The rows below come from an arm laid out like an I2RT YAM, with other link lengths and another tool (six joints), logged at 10 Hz.
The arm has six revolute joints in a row. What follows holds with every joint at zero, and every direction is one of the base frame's.
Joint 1 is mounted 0.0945 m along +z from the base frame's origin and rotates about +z.
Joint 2 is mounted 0.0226 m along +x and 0.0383 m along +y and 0.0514 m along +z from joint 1 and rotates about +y.
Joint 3 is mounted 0.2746 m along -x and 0.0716 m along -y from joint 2 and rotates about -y.
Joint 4 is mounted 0.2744 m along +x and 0.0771 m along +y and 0.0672 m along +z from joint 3 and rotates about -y.
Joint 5 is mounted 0.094 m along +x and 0.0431 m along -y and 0.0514 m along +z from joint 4 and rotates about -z.
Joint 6 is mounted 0.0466 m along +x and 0.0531 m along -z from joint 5 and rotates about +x.
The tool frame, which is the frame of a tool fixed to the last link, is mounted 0.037 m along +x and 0.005 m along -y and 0.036 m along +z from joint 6; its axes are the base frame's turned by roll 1.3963, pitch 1.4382 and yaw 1.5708 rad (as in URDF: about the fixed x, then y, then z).
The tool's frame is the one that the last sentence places.
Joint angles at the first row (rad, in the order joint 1, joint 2, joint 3, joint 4, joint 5, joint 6):
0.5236 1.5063 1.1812 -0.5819 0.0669 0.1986
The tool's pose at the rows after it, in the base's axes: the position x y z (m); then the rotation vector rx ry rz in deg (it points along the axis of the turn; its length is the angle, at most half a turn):
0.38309 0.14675 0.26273 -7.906 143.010 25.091
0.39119 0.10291 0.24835 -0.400 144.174 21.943
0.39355 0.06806 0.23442 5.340 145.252 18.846
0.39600 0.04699 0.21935 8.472 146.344 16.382
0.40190 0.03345 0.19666 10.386 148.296 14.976
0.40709 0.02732 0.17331 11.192 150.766 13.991
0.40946 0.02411 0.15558 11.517 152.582 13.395
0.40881 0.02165 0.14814 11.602 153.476 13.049
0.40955 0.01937 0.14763 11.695 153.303 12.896
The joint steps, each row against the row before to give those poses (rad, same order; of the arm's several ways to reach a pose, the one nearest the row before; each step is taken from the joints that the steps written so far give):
-0.1167 -0.0222 -0.0557 0.0007 -0.0003 -0.0004
-0.1084 -0.0034 -0.0423 0.0122 0.0003 -0.0050
-0.0847 0.0012 -0.0370 0.0103 0.0077 -0.0091
-0.0523 0.0198 -0.0260 0.0206 0.0095 -0.0138
-0.0370 0.0538 -0.0160 0.0328 -0.0011 -0.0141
-0.0175 0.0629 -0.0053 0.0245 -0.0004 -0.0110
-0.0092 0.0454 -0.0065 0.0202 -0.0004 -0.0081
-0.0064 0.0145 -0.0069 0.0061 -0.0004 -0.0068
-0.0061 0.0019 -0.0011 0.0061 0.0000 -0.0046

